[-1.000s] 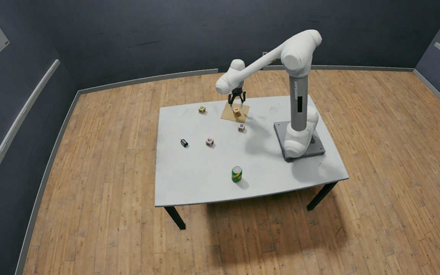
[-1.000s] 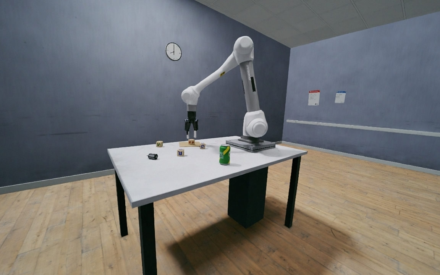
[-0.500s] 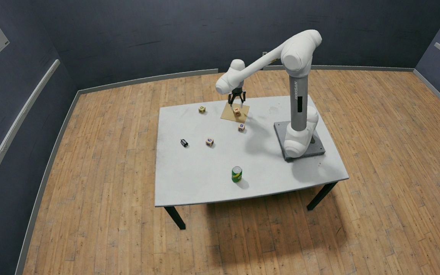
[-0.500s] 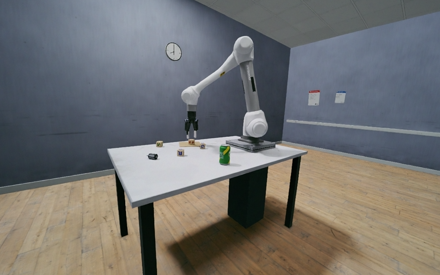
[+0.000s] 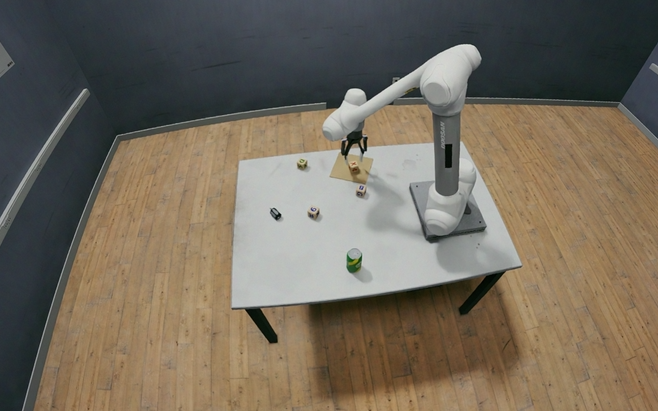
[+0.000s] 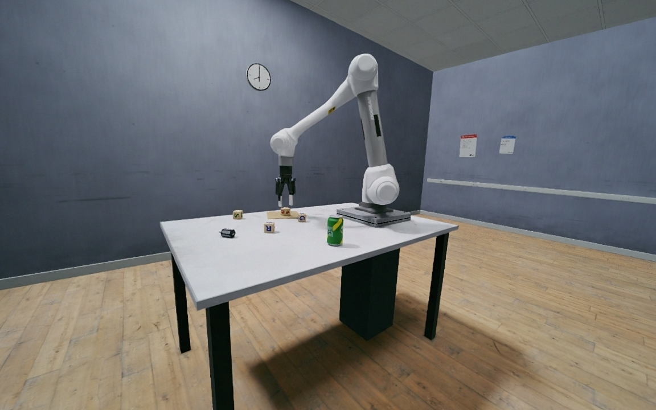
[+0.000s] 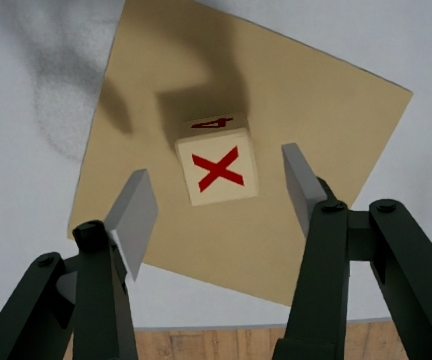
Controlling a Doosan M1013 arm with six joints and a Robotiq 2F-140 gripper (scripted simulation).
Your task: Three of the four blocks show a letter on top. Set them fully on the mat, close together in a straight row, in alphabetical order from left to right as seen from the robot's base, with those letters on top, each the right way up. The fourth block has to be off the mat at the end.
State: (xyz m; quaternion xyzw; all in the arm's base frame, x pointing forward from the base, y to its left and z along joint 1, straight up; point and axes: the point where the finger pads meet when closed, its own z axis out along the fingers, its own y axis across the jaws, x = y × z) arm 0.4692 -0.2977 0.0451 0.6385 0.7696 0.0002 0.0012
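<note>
My gripper is now 9 cm above the tan mat, 2 cm to the left of it and 1 cm short of it. Also, from my hand: black object: 42 cm ahead, 27 cm to the left, 7 cm below; block: 29 cm to the left, 23 cm ahead, 7 cm below; can: 59 cm to the left, 6 cm ahead, 3 cm below.
</note>
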